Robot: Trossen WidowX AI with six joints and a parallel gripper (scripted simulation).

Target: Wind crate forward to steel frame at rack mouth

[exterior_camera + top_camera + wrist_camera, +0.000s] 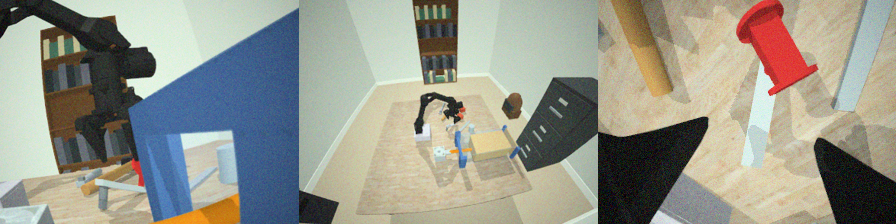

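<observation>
Now: gripper tip 50 mm above the winch handle and 10 mm short of it. Round my gripper tip: grey bar: 140 mm ahead, 80 mm below, 30 mm to the right; blue frame: 330 mm to the right, 30 mm above, 20 mm behind; red grip: 50 mm ahead, 40 mm below, 30 mm to the left.
</observation>
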